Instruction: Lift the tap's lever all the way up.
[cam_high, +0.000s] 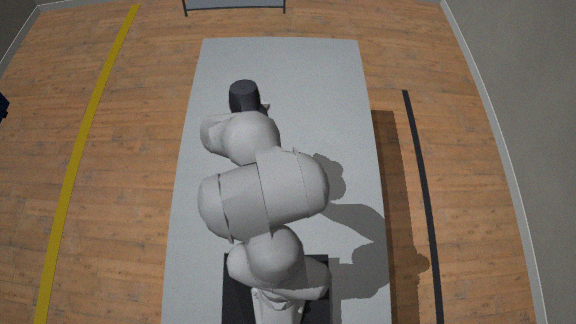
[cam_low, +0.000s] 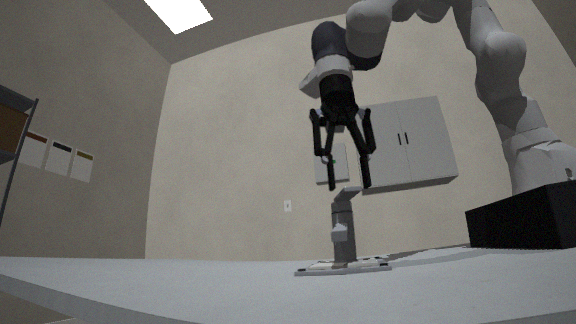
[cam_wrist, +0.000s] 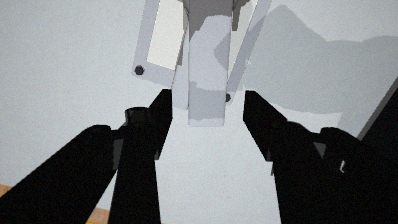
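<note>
Now: the lever 10 mm ahead of my hand, 30 mm to the right of it and 40 mm below it. The rest, counted from my hand: flat grey base plate: 30 mm ahead, 80 mm to the right, 180 mm below; then grey tap: 20 mm ahead, 60 mm to the right, 80 mm below.
</note>
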